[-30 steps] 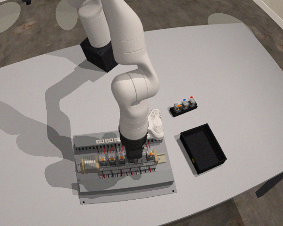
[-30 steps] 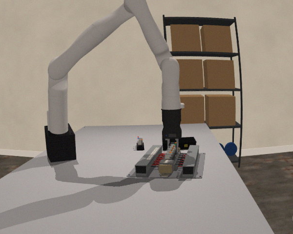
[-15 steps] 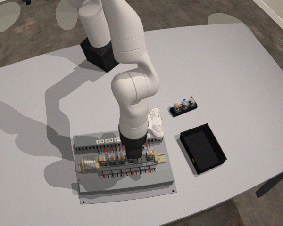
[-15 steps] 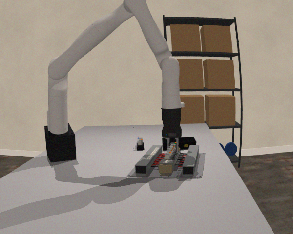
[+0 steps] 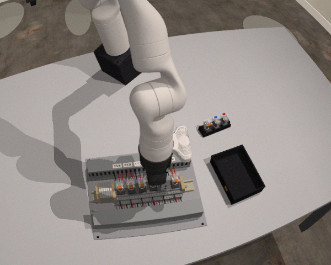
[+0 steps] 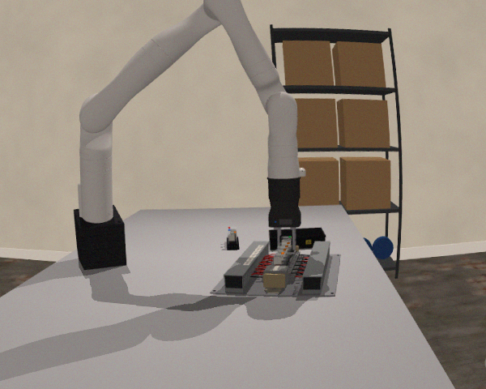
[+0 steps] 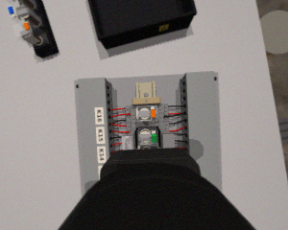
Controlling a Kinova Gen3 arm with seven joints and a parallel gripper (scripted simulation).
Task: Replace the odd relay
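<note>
The black tray is 1 cm behind my hand, 23 cm to the left of it and 5 cm below it. The rest, counted from my hand: spare holder: 20 cm behind, 20 cm to the left, 5 cm below; blue-button relay: 20 cm behind, 20 cm to the left, 4 cm below; green-button relay: 1 cm below.
</note>
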